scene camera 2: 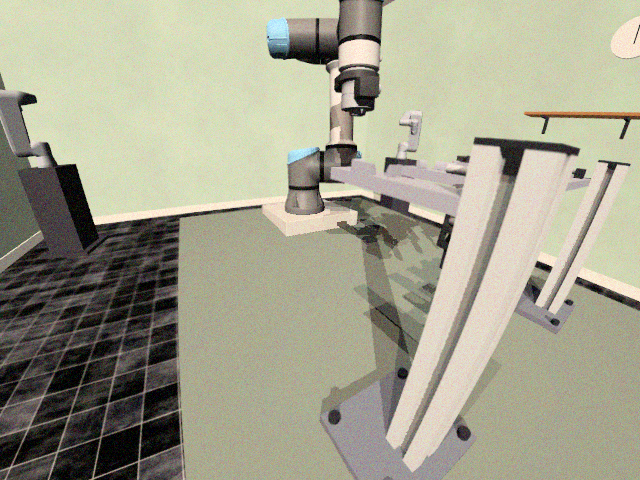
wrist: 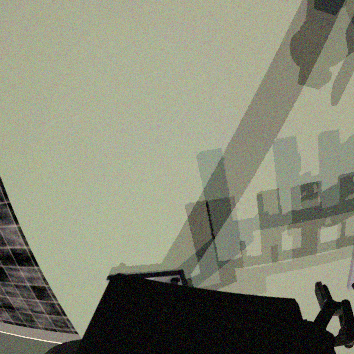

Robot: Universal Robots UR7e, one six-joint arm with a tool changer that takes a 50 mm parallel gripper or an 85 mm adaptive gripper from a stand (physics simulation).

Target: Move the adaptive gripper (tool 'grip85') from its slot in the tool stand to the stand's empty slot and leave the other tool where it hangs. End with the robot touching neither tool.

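Frame: origin at the arm's base, x left, y back, z up, level; centimetres.
Seen in the pictures: hand, its tool point: (scene camera 2: 357,109); arm's base, origin of its link: (scene camera 2: 304,209).
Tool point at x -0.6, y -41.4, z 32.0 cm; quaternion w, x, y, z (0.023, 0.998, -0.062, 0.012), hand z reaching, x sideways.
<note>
Offsets run from my tool point to a thing's top centre. "pt": to the spot under its first point.
The arm's tool coupling (scene camera 2: 360,109) is bare, with no gripper mounted on it, and points down above and behind the near end of the stand's grey top beam @(pt dx -10.7, dy -30.8, dz -8.8 cm) (scene camera 2: 403,189). It touches neither tool. Dark fingers of a hanging tool @(pt dx +6.1, dy -20.9, dz -18.0 cm) (scene camera 2: 445,235) show below the beam, partly hidden by the near post. In the wrist view, jointed black fingers (wrist: 334,315) at the lower right look like the adaptive gripper's; the body is hidden. A large black shape (wrist: 200,322) fills the bottom of that view. The other tool and the empty slot cannot be made out clearly.
The stand's near post @(pt dx -9.0, dy -38.4, dz -14.2 cm) (scene camera 2: 488,310) rises from a bolted foot plate @(pt dx -11.9, dy -33.2, dz -35.3 cm) (scene camera 2: 361,428); the far post @(pt dx +36.3, dy -26.5, dz -18.8 cm) (scene camera 2: 581,237) stands at the right. The arm's pale base block (scene camera 2: 289,225) is behind. A dark pedestal (scene camera 2: 56,206) with a small arm stands at the left, and an orange shelf (scene camera 2: 584,114) hangs at the right.
</note>
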